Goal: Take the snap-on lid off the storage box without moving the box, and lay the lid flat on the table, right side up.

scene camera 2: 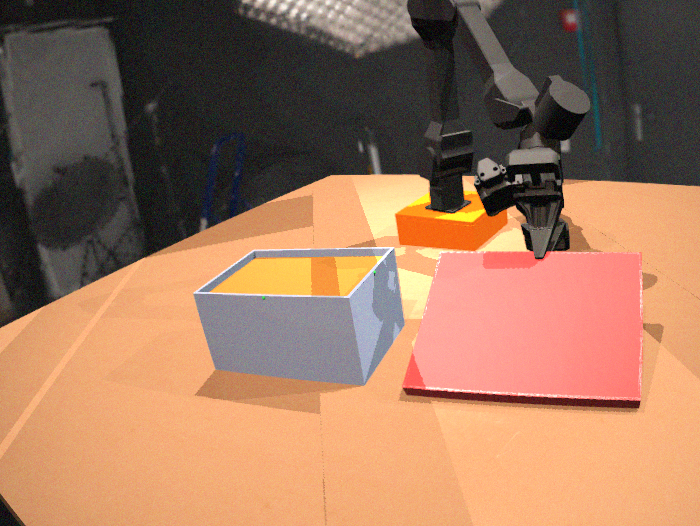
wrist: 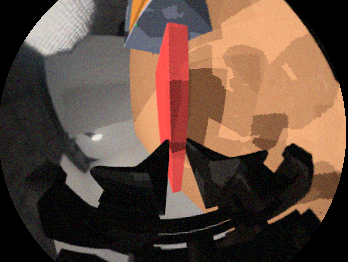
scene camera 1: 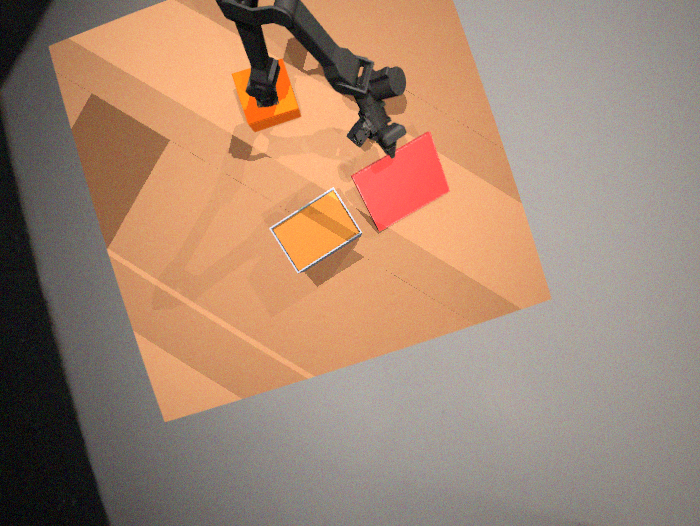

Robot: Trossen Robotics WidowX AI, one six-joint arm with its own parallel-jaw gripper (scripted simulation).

Labels:
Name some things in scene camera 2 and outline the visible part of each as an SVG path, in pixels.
My gripper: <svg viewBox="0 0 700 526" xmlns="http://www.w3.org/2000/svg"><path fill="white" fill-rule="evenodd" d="M479 160L478 176L474 176L474 186L482 201L486 215L494 217L499 212L516 206L516 209L526 216L527 223L521 223L526 250L534 252L535 259L543 259L547 252L567 251L570 248L568 223L564 219L559 218L564 208L563 170L560 154L551 148L540 146L513 150L505 157L506 167L503 167L502 164L498 165L489 158Z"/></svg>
A red lid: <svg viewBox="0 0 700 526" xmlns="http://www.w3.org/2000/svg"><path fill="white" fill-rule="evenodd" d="M440 251L415 346L402 386L407 396L415 395L454 400L528 403L535 405L640 408L643 361L641 252L547 252L543 259L535 259L534 252Z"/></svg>

